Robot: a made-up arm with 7 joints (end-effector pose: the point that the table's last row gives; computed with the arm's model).
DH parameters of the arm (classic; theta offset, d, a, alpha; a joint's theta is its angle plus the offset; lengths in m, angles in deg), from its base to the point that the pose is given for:
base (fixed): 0 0 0 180
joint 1: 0 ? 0 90
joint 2: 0 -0.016 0 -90
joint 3: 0 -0.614 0 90
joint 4: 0 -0.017 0 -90
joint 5: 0 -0.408 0 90
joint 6: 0 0 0 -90
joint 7: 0 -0.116 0 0
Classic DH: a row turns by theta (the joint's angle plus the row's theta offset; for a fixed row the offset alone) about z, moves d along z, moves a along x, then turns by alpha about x.
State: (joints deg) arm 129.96 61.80 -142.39 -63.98 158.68 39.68 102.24
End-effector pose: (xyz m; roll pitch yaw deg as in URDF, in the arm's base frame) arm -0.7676 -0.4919 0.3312 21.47 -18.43 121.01
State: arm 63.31 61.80 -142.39 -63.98 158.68 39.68 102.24
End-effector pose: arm 0.1474 -0.8997 0.3312 21.47 -18.43 -172.34
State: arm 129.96 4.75 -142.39 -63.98 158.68 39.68 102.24
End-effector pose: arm -0.5088 -0.1831 1.0580 74.25 5.03 114.24
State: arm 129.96 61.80 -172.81 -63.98 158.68 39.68 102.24
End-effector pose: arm -0.6059 -0.6731 0.2659 16.18 7.80 136.15
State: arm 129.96 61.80 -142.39 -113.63 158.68 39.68 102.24
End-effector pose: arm -0.4957 -0.2143 0.1677 -22.71 -22.22 109.12
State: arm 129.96 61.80 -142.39 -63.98 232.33 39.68 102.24
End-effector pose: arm -0.8084 -0.4450 0.3946 -52.50 -56.43 -152.42
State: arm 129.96 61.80 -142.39 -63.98 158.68 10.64 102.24
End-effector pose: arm -0.8072 -0.5150 0.3669 51.25 -23.34 117.14
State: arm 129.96 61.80 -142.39 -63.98 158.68 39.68 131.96
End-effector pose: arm -0.7676 -0.4919 0.3312 9.31 -26.53 152.05
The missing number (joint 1, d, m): -0.324
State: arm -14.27 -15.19 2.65 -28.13 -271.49 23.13 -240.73
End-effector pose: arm -0.4832 -0.1923 1.2911 139.17 27.46 162.55
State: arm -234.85 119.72 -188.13 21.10 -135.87 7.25 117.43
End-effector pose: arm -0.6318 -0.8374 -0.0699 58.10 -61.59 166.10
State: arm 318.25 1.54 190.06 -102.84 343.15 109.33 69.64
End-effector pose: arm 0.3574 0.1883 0.9477 170.23 -13.50 138.31
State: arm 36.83 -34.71 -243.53 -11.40 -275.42 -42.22 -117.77
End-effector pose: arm -0.4029 0.3653 1.2830 171.10 7.10 -123.00
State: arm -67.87 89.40 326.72 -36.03 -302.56 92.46 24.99
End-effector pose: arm 0.5660 0.8230 0.4273 27.56 17.89 -109.86
